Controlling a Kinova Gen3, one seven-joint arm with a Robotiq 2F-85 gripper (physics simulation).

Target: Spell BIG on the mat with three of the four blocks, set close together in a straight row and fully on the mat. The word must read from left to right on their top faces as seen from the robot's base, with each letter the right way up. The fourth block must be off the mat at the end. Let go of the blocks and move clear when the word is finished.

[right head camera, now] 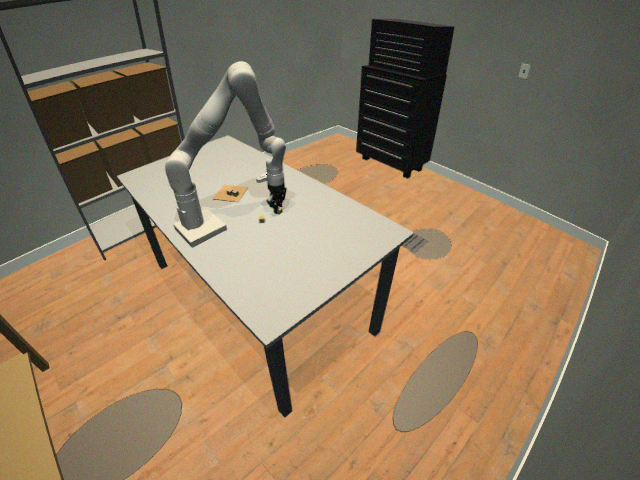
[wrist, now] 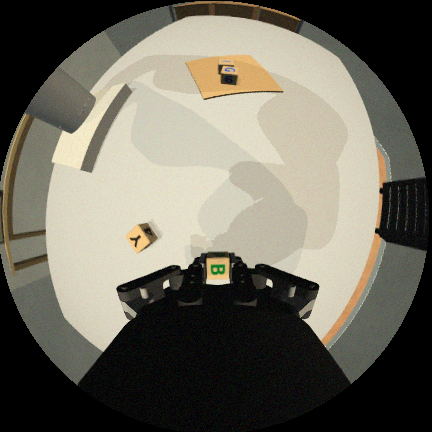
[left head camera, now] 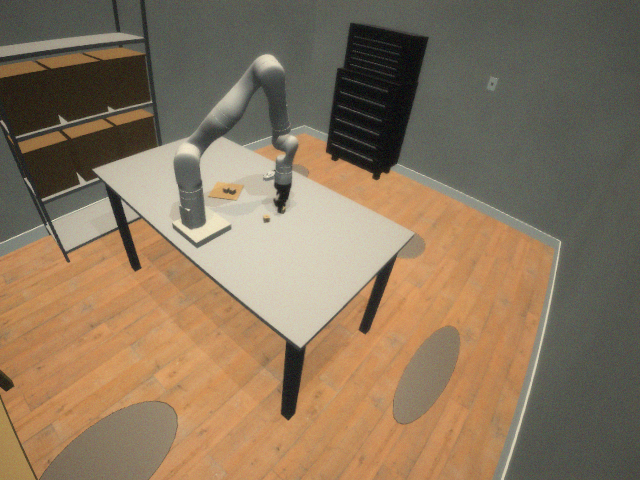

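Note:
My gripper [left head camera: 279, 206] [right head camera: 275, 205] [wrist: 217, 260] is shut on the B block [wrist: 218, 273], down at the table top. The green B on its top face shows sideways in the wrist view. The Y block [left head camera: 266, 218] [right head camera: 261, 219] [wrist: 136, 239] lies apart on the table, turned at an angle, on the base's side of the gripper. The orange mat [left head camera: 217, 193] [right head camera: 222, 196] [wrist: 200, 77] bears the G block [wrist: 229, 70] and the I block [wrist: 226, 62], close together; G is nearer my gripper. Both top letters are blue. Whether G and I touch is too small to tell.
The arm's pale base plate [left head camera: 204, 236] [right head camera: 199, 235] [wrist: 75, 147] stands on the table [left head camera: 289, 268] [right head camera: 279, 268], near the mat and the Y block. A shelf rack with boxes and a black tool chest [left head camera: 361, 113] [right head camera: 390, 111] stand beyond the table.

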